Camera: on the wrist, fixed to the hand. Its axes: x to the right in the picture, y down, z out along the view.
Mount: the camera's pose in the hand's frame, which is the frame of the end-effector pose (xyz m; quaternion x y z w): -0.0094 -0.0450 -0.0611 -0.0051 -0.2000 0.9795 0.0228
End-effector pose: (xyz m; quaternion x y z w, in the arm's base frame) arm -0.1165 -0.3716 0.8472 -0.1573 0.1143 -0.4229 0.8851
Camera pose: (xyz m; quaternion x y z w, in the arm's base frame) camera -0.1749 -0.4020 0.8083 0.0193 -0.0182 0.8893 0.4565
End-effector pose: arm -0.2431 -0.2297 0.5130 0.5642 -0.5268 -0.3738 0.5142
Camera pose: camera -0.1763 -0.2129 0.4798 -0.5805 -0.6656 0.3796 0.2754
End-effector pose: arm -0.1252 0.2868 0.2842 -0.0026 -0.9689 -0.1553 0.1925
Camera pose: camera -0.0967 0.2260 0.3208 0.9812 0.0573 -0.1806 0.0373
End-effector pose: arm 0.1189 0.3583 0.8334 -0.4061 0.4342 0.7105 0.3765
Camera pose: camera 0.1778 0.3155 0.8100 -0.5562 -0.3288 -0.4684 0.6026
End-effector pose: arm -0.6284 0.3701 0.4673 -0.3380 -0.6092 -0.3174 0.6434
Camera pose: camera -0.6311 0.2942 0.4583 -0.6712 0.1901 0.6875 0.2020
